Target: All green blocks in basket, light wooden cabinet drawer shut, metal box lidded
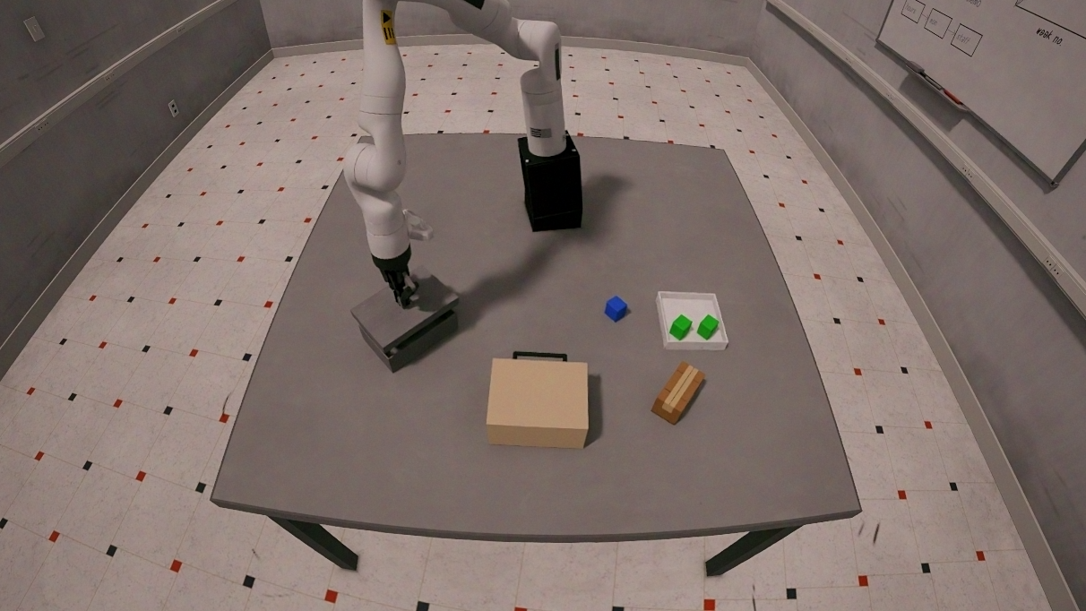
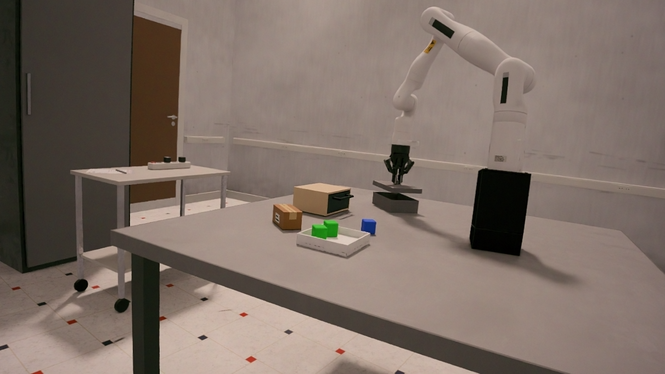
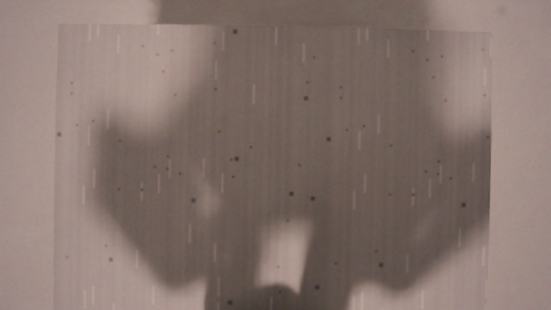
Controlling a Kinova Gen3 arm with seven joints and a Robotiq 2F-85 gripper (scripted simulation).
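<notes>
Right now the lid is 30 mm below my hand. From my hand the other things lie so: light wooden cabinet (120 mm ahead, 310 mm to the left, 80 mm below); metal box (90 mm below); drawer (110 mm ahead, 310 mm to the left, 80 mm below).
</notes>
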